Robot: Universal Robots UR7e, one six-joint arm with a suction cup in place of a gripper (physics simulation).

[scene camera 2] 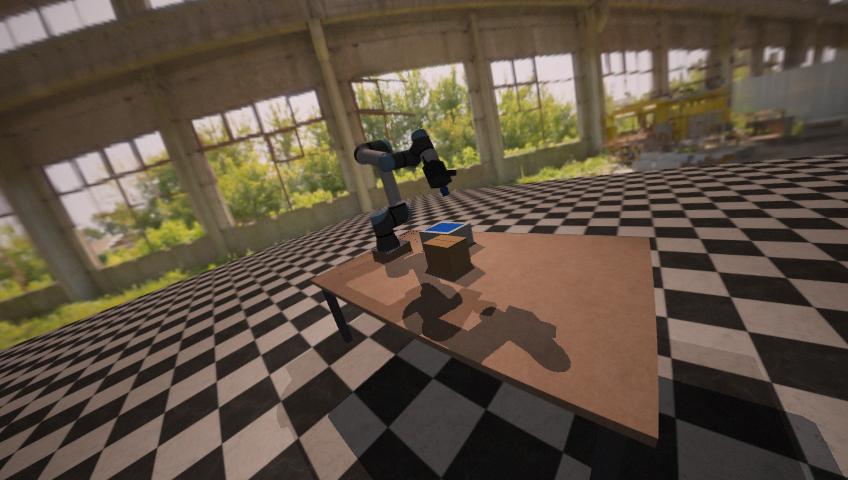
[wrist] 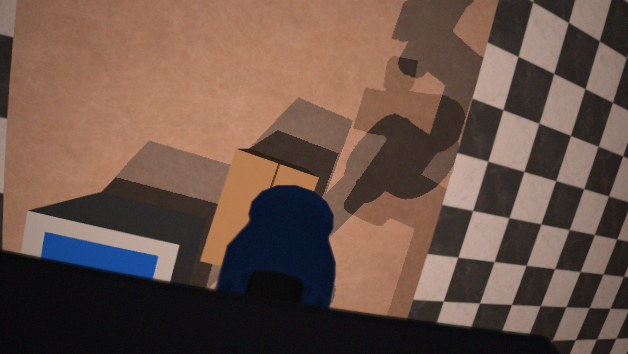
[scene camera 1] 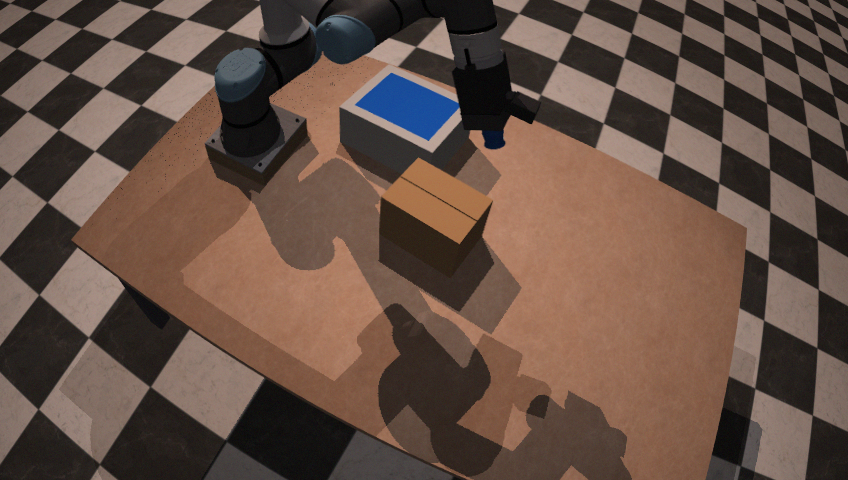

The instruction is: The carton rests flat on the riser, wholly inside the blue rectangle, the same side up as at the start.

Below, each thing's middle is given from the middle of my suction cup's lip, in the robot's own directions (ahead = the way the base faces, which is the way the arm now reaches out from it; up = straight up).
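The grey riser (wrist: 101, 230) is 260 mm to the left of my suction cup, 230 mm behind it and 300 mm below it. There is the brown carton (scene camera 1: 435, 217) too, and the brown carton is 300 mm below my suction cup, 80 mm behind it and 20 mm to the left of it.
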